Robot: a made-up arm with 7 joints.
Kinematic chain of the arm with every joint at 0, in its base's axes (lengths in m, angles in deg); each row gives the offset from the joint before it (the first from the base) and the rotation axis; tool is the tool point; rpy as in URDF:
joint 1: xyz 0 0 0.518 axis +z
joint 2: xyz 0 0 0 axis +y
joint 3: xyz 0 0 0.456 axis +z
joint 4: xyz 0.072 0 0 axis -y
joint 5: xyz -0.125 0 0.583 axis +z
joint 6: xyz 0 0 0 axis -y
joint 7: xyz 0.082 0 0 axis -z
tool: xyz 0 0 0 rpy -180 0 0
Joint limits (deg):
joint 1: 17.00..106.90
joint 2: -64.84..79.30
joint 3: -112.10..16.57
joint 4: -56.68..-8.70
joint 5: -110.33..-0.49
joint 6: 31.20..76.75
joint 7: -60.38..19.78
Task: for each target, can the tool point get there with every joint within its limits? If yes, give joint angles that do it. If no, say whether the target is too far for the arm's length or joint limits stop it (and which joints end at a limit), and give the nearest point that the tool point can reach.
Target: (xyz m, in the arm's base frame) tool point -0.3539 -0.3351 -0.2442
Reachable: no: joint limits stop it (at a limit: joint 1, joint 2, joint 3, joint 4, joint 6) | nearest point -0.7069 -0.7316 0.6544 | short by 1.044 m
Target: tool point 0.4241 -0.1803 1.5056
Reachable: yes | joints 67.43 3.73 -95.57 -44.41 -32.76 58.98 -18.47
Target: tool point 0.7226 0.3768 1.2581
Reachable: yes | joints 43.64 25.32 -27.72 -43.33 -35.76 67.87 -22.78
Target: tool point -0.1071 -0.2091 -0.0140
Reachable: no: joint limits stop it (at a limit: joint 2, joint 3, joint 4, joint 6) | nearest point -0.4618 -0.9015 0.6581 | short by 1.028 m
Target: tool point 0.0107 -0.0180 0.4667
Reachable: no: joint limits stop it (at a limit: joint 1, joint 2, joint 4, joint 5, joint 6) | nearest point 0.9484 0.0725 0.1593 | short by 0.991 m
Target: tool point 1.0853 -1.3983 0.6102
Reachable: no: too far | nearest point 0.6590 -0.8491 0.7424 | short by 0.708 m
